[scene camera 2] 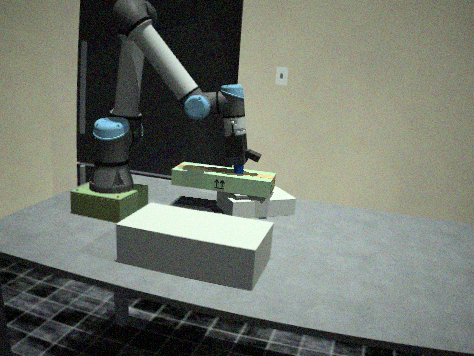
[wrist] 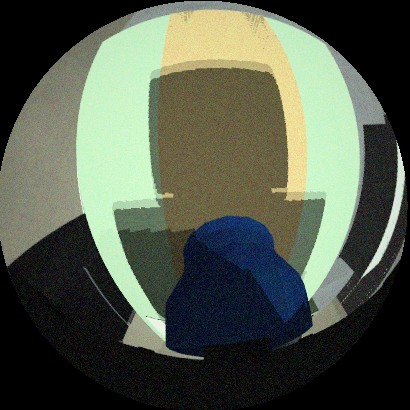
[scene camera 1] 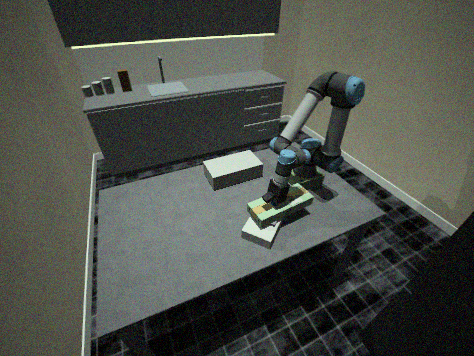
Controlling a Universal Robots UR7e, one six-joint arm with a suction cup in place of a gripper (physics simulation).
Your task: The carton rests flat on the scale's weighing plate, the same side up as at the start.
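Frame: origin at the arm's base, x ahead, y left, z up, level; millimetres.
Where they show: hand at its tool point: (scene camera 2: 238,175) (wrist: 225,239) (scene camera 1: 273,205); arm's base at its link origin: (scene camera 2: 111,187) (scene camera 1: 304,171).
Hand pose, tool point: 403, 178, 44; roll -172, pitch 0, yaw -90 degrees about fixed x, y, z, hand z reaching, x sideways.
Note:
Things, the pixels of their top centre, and the offset from my tool point, as dx, dy, dz. Level surfaces: height alone.
- long light green carton at its top centre: (wrist: 225,316) (scene camera 2: 224,170) (scene camera 1: 281,199) -51, -1, +13
- white scale at its top centre: (scene camera 2: 256,189) (scene camera 1: 264,217) +65, +16, -46
- large white box at its top centre: (scene camera 2: 196,223) (scene camera 1: 232,162) -24, -473, -17
- grey table at its surface level: dz -123
The long light green carton (scene camera 1: 290,210) (scene camera 2: 200,178) (wrist: 115,125) has an orange strip along its top and two upward arrows on one side. It is roughly level over the white scale (scene camera 1: 257,234) (scene camera 2: 283,204) and covers much of it. One end of the carton reaches out past the scale toward the robot base. I cannot tell whether its underside touches the weighing plate, which is mostly hidden. My suction gripper (scene camera 1: 274,201) (scene camera 2: 239,171) (wrist: 232,232) has its blue cup on the carton's top face, toward the end over the scale, and holds it.
A large white box (scene camera 1: 233,169) (scene camera 2: 195,247) stands on the grey table (scene camera 1: 160,245) (scene camera 2: 370,265), apart from the carton. The arm stands on a green base block (scene camera 2: 107,204). A kitchen counter (scene camera 1: 190,125) with a sink is behind the table in the first scene view.

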